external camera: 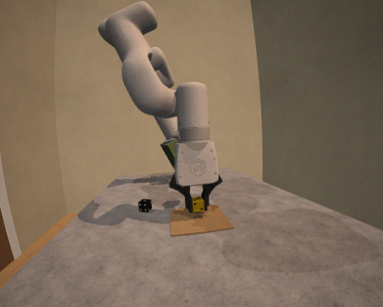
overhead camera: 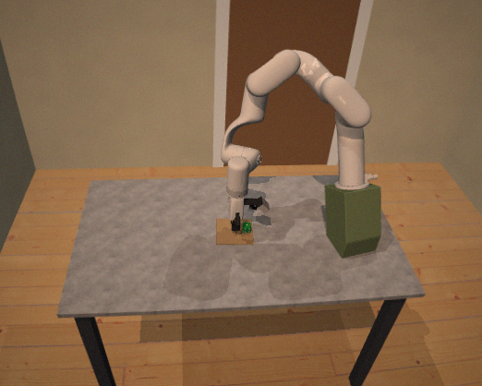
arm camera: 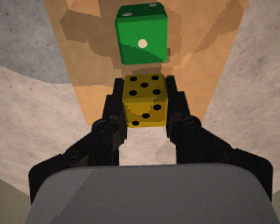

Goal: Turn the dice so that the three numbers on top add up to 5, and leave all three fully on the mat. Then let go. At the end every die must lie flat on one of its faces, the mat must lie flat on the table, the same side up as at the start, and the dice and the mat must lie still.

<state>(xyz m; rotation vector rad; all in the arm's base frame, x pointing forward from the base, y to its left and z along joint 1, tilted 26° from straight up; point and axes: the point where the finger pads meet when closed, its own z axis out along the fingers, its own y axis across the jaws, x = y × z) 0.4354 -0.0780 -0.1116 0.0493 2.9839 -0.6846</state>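
My hand is 40 mm above the tan mat. Also, from my hand: green die (40 mm behind, 30 mm below); yellow die (10 mm below); black die (100 mm behind, 130 mm to the right, 30 mm below).
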